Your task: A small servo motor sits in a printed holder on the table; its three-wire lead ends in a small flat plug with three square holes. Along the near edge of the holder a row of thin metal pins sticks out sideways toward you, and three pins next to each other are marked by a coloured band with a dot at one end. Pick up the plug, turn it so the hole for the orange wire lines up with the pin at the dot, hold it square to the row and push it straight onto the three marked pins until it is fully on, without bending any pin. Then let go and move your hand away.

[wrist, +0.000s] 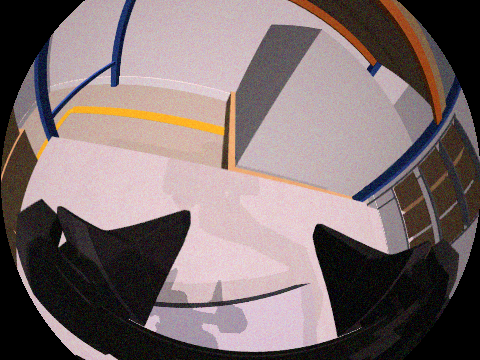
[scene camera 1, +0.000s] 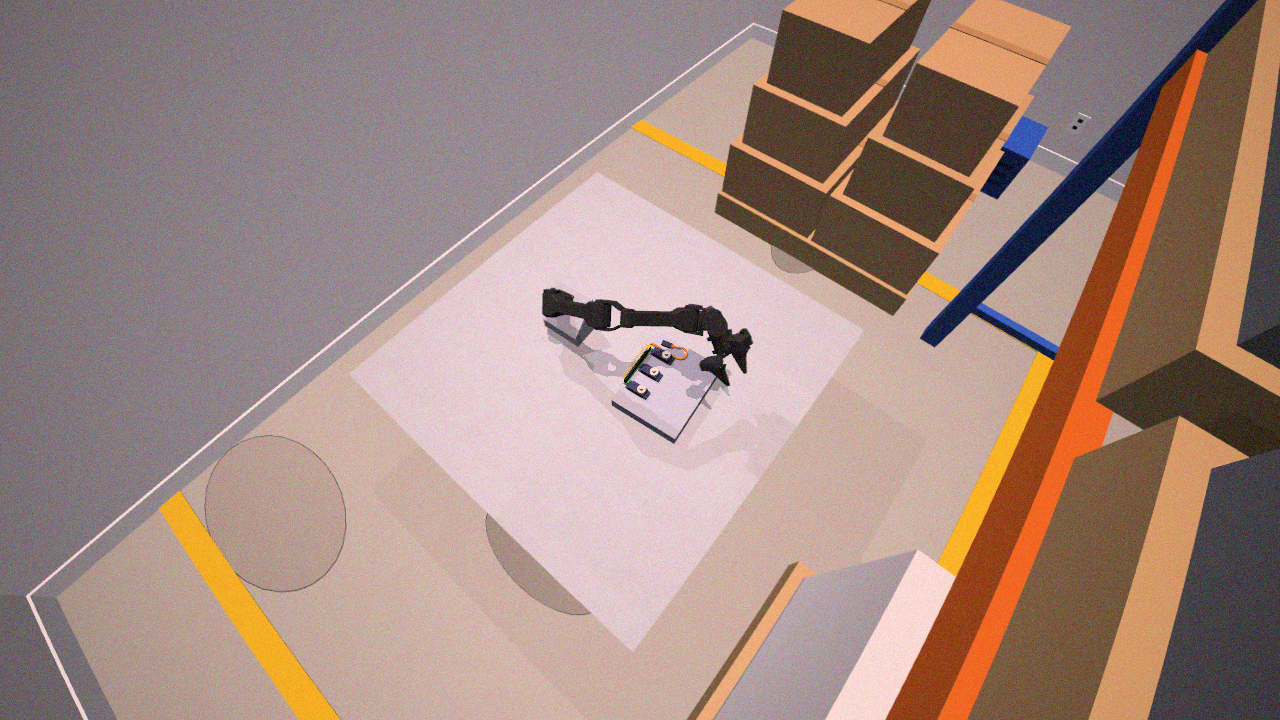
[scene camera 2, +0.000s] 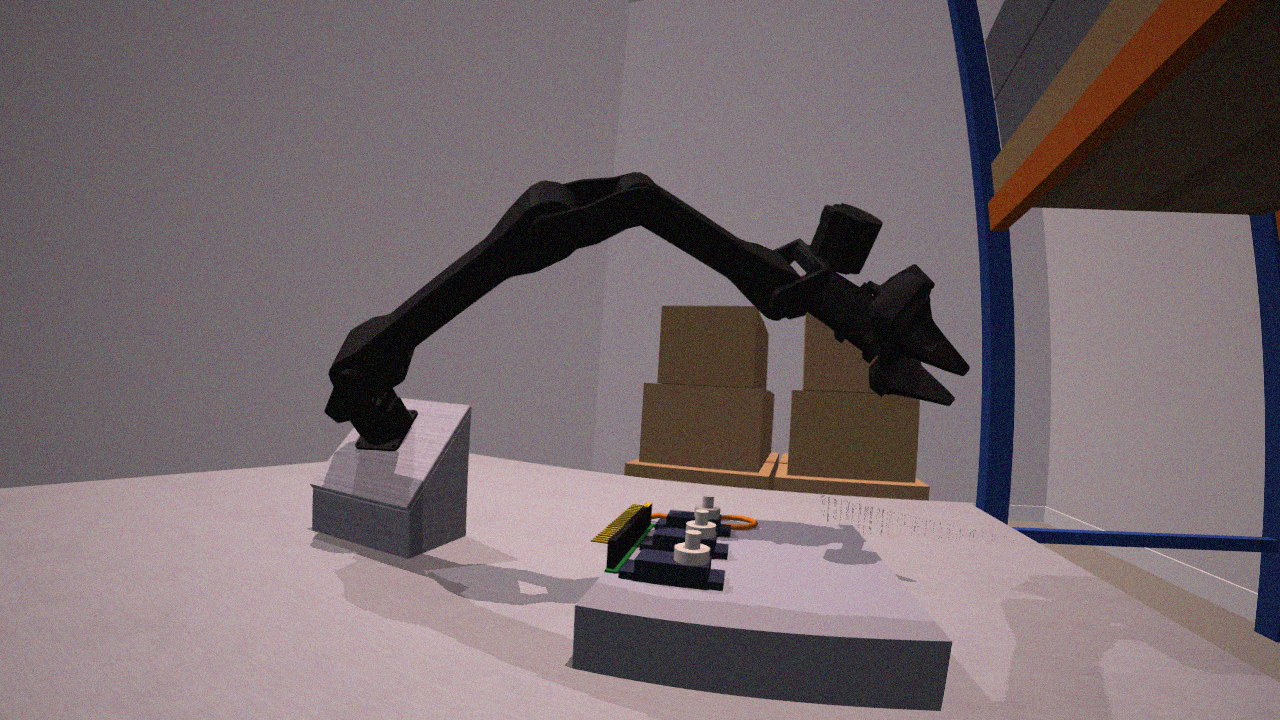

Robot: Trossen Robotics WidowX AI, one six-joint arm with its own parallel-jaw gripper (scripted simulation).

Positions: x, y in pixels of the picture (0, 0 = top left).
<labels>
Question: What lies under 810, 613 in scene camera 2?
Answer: A grey block.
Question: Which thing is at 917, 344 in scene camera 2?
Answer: The gripper.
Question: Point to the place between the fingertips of the gripper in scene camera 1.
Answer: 737, 379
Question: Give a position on a grey block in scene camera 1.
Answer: At 674, 399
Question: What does the gripper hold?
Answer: Nothing.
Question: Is the gripper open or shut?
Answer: Open.
</labels>
